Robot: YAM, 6 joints.
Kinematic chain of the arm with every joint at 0, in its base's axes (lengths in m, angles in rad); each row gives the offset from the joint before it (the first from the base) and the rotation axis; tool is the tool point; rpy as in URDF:
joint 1: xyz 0 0 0.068 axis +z
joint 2: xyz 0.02 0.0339 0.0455 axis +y
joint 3: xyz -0.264 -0.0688 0 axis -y
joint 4: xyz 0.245 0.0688 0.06 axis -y
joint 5: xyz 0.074 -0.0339 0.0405 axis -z
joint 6: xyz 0.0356 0 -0.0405 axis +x
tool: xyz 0 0 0 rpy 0 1.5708 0
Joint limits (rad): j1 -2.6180..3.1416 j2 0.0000..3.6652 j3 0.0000..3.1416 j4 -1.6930..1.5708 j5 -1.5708..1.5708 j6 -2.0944..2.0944
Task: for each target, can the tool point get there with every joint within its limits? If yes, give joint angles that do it. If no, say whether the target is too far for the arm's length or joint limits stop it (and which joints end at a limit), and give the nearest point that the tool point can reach.
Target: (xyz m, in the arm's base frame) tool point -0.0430 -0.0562 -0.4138
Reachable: no: joint limits stop it (at a limit: joint 2) | nearest point -0.0609 -0.0795 -0.3485 | short by 0.072 m
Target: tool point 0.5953 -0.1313 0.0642
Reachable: yes | joints -0.1940 3.0113 2.7383 -0.5107 0.4074 0.2705
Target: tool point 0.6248 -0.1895 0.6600
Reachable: no: too far | nearest point 0.4724 -0.1433 0.5225 | short by 0.210 m
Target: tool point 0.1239 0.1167 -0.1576
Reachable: yes | joints 0.8314 3.0196 0.5720 1.2351 0.3710 -0.6515
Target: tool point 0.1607 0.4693 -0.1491
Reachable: yes | joints 1.1804 3.1691 1.8793 0.8866 -1.0024 -0.5472
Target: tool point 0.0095 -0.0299 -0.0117
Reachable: yes | joints 2.2561 3.0983 0.3343 -0.4659 -0.3312 1.0861
